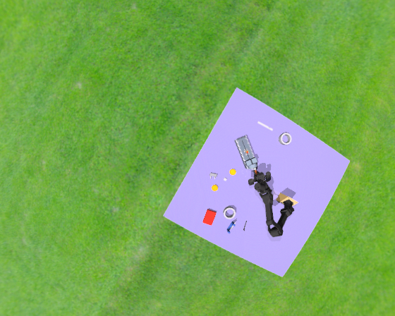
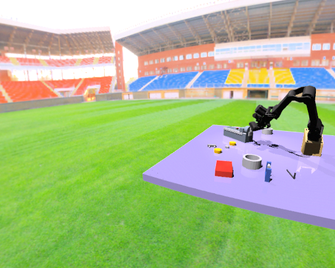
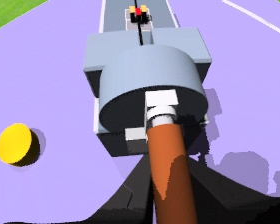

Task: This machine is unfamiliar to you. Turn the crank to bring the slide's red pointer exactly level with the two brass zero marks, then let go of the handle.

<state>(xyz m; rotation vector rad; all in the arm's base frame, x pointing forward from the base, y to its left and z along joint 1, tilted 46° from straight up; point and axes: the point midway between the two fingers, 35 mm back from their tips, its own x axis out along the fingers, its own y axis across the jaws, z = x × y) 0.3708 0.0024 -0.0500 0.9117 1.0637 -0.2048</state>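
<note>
Now: the brown crank handle 1 cm behind my gripper tip, 1 cm to the left of it and 2 cm above it. The rest, counted from my gripper tip: red pointer 14 cm ahead, 8 cm to the right, 1 cm below; white bar 12 cm ahead, 38 cm to the right, 10 cm below; small grey bracket 24 cm ahead, 23 cm to the left, 9 cm below.
</note>
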